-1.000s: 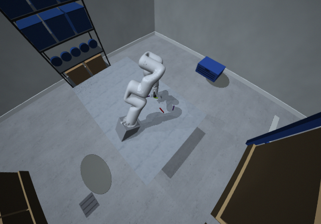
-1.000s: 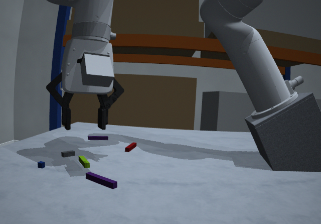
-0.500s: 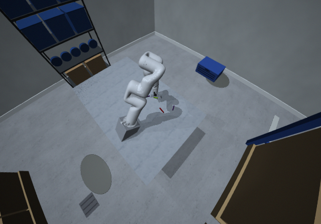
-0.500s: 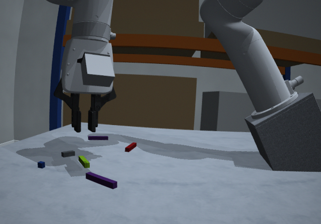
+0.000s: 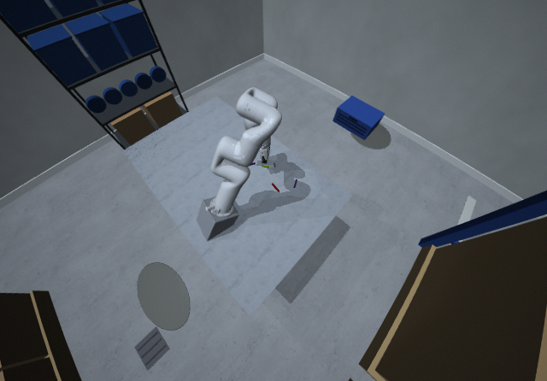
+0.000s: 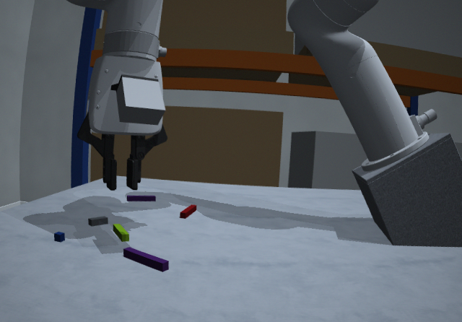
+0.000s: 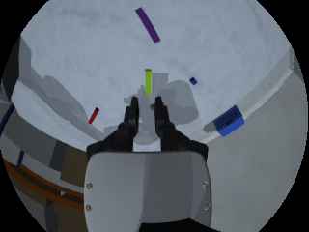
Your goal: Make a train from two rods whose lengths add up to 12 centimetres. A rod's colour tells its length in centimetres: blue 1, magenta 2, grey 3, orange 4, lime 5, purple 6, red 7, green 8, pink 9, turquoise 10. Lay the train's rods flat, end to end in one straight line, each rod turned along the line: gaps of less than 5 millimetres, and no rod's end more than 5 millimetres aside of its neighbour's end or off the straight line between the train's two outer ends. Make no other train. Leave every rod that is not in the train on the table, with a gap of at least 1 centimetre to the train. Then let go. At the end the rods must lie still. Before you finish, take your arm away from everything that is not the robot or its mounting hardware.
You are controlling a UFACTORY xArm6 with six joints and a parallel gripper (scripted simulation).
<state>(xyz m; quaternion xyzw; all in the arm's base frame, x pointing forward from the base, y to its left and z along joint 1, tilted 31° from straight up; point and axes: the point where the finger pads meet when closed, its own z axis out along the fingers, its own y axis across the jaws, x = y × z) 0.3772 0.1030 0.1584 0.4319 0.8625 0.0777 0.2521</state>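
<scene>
The lime rod is 80 mm below my hand. Also, from my hand: red rod: 170 mm to the right, 80 mm below, 70 mm behind; then small blue rod: 80 mm below, 70 mm ahead, 60 mm to the left; then grey rod: 80 mm below, 50 mm ahead, 40 mm to the right.
</scene>
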